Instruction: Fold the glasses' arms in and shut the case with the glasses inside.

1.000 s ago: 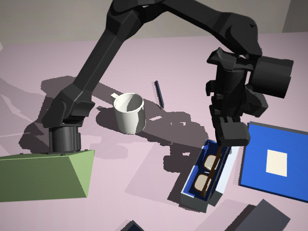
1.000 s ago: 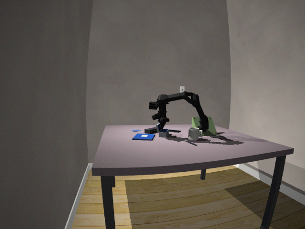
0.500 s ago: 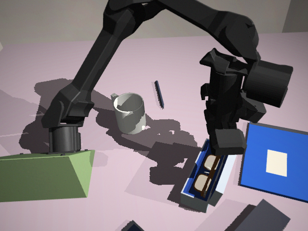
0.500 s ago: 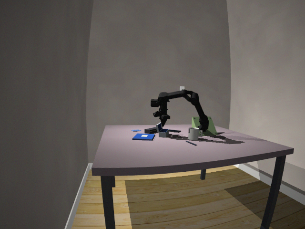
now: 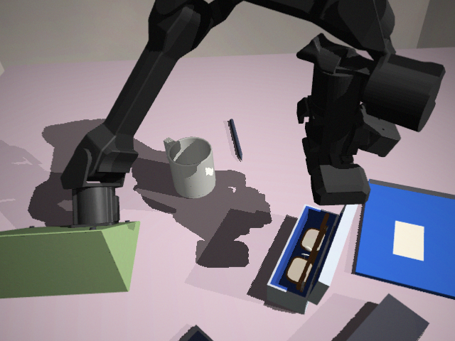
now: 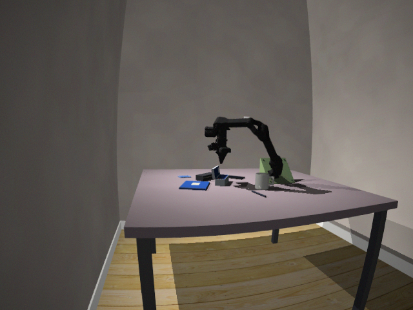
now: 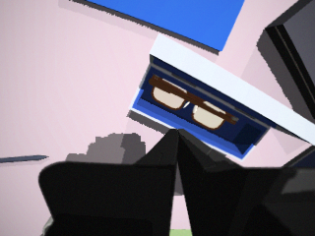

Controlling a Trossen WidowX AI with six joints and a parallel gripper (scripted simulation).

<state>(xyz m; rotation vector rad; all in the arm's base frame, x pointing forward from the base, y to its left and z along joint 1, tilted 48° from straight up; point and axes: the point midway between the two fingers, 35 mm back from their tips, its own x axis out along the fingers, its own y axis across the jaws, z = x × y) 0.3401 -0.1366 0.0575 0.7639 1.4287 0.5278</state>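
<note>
Now: hand 10 mm short of the glasses case lid, 60 mm to the left of it and 90 mm above it. Also, from my hand: dark grey box 20 mm ahead, 190 mm to the right, 140 mm below; white mug 190 mm behind, 170 mm to the left, 120 mm below; glasses case 10 mm behind, 50 mm to the right, 120 mm below.
</note>
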